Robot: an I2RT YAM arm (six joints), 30 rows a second.
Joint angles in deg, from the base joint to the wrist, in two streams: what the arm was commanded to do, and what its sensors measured. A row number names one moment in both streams.
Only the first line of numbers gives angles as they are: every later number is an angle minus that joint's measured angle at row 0.
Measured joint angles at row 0: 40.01, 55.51, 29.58, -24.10, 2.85, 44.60
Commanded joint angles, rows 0 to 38: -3.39, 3.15, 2.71, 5.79, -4.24, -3.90; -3.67, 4.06, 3.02, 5.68, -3.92, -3.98; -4.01, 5.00, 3.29, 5.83, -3.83, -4.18; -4.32, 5.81, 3.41, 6.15, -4.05, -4.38; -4.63, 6.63, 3.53, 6.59, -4.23, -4.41; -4.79, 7.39, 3.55, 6.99, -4.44, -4.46; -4.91, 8.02, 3.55, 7.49, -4.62, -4.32; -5.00, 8.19, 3.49, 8.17, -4.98, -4.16; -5.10, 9.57, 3.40, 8.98, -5.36, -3.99; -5.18, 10.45, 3.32, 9.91, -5.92, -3.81; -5.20, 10.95, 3.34, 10.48, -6.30, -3.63; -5.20, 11.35, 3.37, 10.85, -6.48, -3.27; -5.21, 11.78, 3.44, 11.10, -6.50, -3.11; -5.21, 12.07, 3.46, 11.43, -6.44, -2.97; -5.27, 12.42, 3.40, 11.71, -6.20, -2.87; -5.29, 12.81, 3.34, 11.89, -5.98, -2.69; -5.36, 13.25, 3.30, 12.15, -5.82, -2.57; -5.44, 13.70, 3.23, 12.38, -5.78, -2.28; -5.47, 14.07, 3.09, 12.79, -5.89, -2.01; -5.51, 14.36, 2.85, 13.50, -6.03, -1.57; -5.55, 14.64, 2.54, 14.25, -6.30, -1.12; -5.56, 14.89, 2.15, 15.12, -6.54, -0.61; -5.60, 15.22, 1.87, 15.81, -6.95, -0.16; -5.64, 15.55, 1.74, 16.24, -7.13, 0.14; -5.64, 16.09, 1.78, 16.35, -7.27, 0.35; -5.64, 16.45, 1.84, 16.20, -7.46, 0.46; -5.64, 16.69, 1.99, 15.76, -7.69, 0.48; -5.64, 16.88, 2.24, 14.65, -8.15, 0.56; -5.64, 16.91, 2.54, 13.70, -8.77, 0.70; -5.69, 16.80, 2.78, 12.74, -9.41, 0.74; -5.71, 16.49, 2.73, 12.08, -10.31, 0.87; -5.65, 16.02, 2.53, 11.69, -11.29, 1.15; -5.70, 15.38, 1.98, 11.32, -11.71, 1.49; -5.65, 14.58, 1.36, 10.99, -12.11, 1.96; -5.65, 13.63, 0.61, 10.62, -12.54, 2.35; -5.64, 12.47, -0.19, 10.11, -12.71, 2.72; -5.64, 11.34, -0.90, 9.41, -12.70, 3.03; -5.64, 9.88, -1.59, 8.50, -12.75, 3.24; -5.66, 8.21, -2.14, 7.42, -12.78, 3.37
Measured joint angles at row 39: -5.64, 13.83, -0.46, 9.84, -10.93, 2.01
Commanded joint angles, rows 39 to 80: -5.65, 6.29, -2.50, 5.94, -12.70, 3.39; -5.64, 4.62, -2.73, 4.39, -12.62, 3.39; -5.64, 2.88, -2.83, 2.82, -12.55, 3.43; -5.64, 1.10, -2.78, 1.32, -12.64, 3.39; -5.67, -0.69, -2.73, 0.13, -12.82, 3.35; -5.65, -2.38, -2.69, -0.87, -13.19, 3.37; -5.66, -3.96, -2.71, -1.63, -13.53, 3.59; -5.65, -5.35, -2.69, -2.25, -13.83, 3.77; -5.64, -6.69, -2.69, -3.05, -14.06, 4.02; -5.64, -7.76, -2.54, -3.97, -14.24, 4.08; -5.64, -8.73, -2.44, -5.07, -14.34, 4.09; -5.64, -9.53, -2.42, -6.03, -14.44, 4.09; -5.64, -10.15, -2.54, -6.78, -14.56, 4.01; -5.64, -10.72, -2.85, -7.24, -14.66, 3.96; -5.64, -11.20, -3.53, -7.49, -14.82, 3.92; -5.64, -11.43, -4.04, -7.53, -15.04, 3.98; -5.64, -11.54, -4.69, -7.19, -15.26, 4.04; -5.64, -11.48, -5.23, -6.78, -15.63, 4.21; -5.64, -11.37, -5.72, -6.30, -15.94, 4.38; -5.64, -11.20, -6.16, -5.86, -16.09, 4.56; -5.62, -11.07, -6.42, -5.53, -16.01, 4.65; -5.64, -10.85, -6.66, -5.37, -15.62, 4.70; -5.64, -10.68, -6.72, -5.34, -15.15, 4.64; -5.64, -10.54, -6.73, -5.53, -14.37, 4.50; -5.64, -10.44, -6.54, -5.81, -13.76, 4.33; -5.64, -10.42, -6.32, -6.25, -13.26, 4.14; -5.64, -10.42, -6.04, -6.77, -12.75, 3.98; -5.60, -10.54, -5.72, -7.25, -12.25, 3.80; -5.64, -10.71, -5.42, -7.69, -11.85, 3.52; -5.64, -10.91, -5.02, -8.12, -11.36, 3.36; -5.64, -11.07, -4.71, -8.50, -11.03, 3.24; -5.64, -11.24, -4.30, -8.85, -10.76, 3.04; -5.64, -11.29, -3.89, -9.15, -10.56, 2.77; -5.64, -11.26, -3.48, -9.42, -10.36, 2.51; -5.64, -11.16, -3.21, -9.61, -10.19, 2.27; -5.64, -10.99, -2.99, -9.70, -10.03, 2.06; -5.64, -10.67, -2.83, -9.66, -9.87, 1.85; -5.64, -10.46, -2.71, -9.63, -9.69, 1.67; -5.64, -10.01, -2.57, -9.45, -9.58, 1.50; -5.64, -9.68, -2.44, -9.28, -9.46, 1.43; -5.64, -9.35, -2.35, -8.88, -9.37, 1.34; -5.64, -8.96, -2.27, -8.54, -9.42, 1.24
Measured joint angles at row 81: -5.62, -9.73, -4.91, -8.74, -11.60, 3.30
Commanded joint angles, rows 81 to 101: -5.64, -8.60, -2.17, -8.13, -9.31, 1.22; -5.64, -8.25, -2.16, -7.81, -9.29, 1.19; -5.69, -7.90, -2.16, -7.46, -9.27, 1.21; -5.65, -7.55, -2.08, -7.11, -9.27, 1.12; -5.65, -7.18, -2.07, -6.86, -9.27, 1.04; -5.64, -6.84, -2.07, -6.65, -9.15, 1.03; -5.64, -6.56, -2.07, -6.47, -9.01, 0.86; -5.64, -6.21, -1.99, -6.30, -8.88, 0.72; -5.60, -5.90, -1.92, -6.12, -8.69, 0.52; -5.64, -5.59, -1.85, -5.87, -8.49, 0.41; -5.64, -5.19, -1.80, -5.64, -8.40, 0.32; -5.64, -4.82, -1.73, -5.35, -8.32, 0.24; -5.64, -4.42, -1.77, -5.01, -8.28, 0.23; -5.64, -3.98, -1.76, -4.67, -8.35, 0.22; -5.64, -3.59, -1.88, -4.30, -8.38, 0.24; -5.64, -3.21, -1.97, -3.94, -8.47, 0.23; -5.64, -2.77, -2.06, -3.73, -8.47, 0.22; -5.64, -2.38, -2.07, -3.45, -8.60, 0.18; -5.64, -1.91, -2.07, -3.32, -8.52, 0.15; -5.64, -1.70, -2.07, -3.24, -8.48, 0.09; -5.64, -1.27, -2.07, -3.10, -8.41, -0.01
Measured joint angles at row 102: -5.60, -1.97, -4.59, -5.11, -10.69, 1.84
